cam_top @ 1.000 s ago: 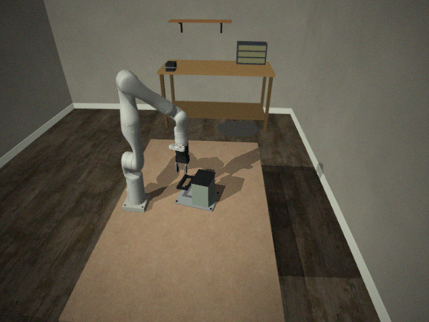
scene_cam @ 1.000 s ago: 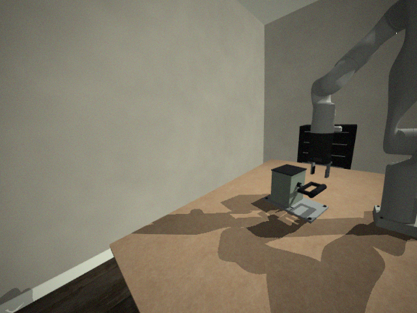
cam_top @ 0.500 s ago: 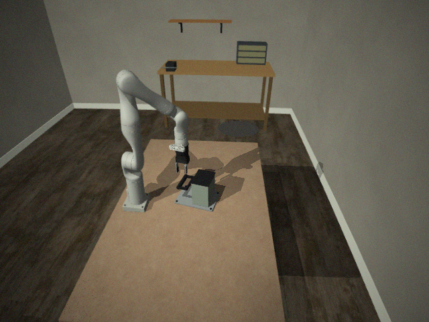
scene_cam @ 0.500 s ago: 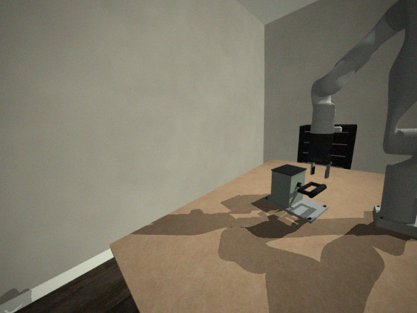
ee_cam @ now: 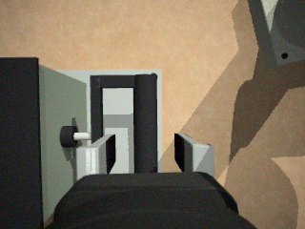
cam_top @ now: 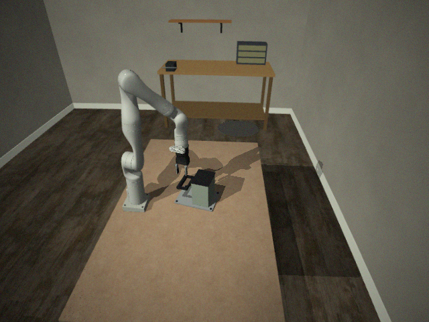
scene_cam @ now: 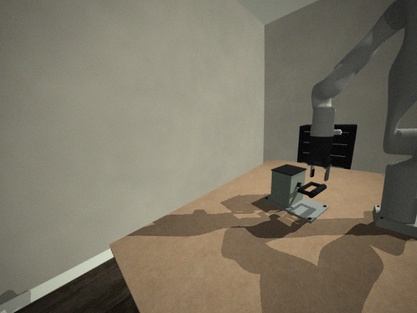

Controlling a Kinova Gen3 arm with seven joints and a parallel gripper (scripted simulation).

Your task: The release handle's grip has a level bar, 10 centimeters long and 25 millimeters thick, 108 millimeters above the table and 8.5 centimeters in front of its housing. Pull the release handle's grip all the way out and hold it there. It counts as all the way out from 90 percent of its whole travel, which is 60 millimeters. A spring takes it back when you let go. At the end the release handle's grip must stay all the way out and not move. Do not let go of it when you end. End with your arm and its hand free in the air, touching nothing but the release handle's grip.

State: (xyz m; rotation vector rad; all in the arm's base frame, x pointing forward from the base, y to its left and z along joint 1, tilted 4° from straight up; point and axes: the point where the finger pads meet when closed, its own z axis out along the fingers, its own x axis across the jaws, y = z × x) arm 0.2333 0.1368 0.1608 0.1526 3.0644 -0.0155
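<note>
Right now my hand is 9 cm short of the baseplate, 1 cm to the left of it and 17 cm above it.
</note>
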